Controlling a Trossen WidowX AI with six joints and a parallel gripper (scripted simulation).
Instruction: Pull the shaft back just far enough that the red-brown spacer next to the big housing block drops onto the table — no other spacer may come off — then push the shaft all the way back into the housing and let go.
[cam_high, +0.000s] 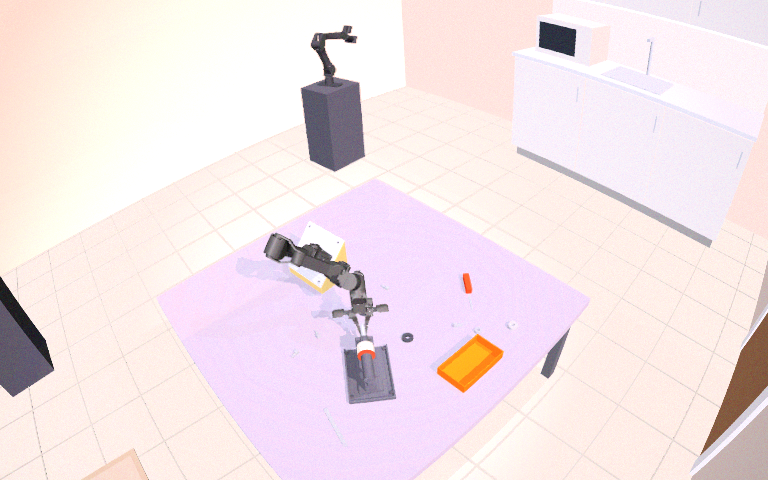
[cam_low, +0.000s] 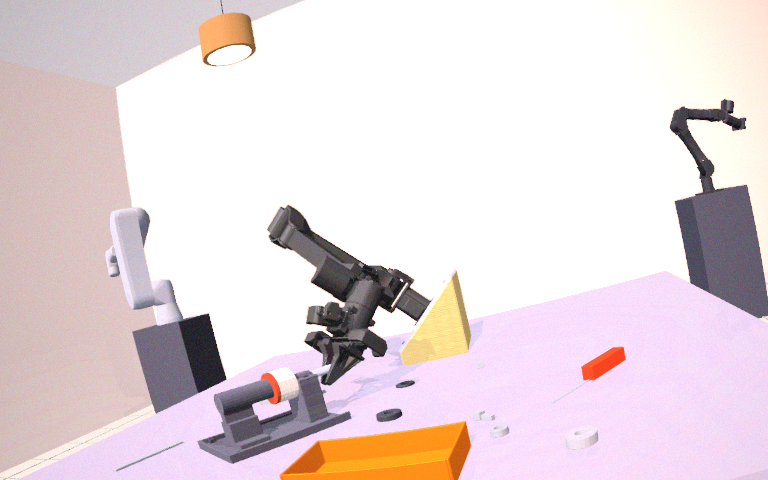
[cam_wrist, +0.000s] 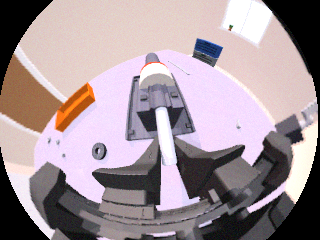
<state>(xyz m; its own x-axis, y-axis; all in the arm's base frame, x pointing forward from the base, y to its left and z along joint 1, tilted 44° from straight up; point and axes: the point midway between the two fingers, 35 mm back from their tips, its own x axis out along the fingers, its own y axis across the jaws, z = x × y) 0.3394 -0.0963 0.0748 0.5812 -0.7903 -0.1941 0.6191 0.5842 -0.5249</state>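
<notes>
Right now my gripper tip is 4 cm short of the pale shaft, 3 cm to the left of it and 2 cm below it. From my gripper tip the other things lie so: orange tray (33 cm ahead, 17 cm to the left, 5 cm below); then dark fixture (10 cm ahead, 8 cm to the right, 1 cm below); then red-brown spacer (8 cm ahead, 7 cm to the right, 2 cm above).
</notes>
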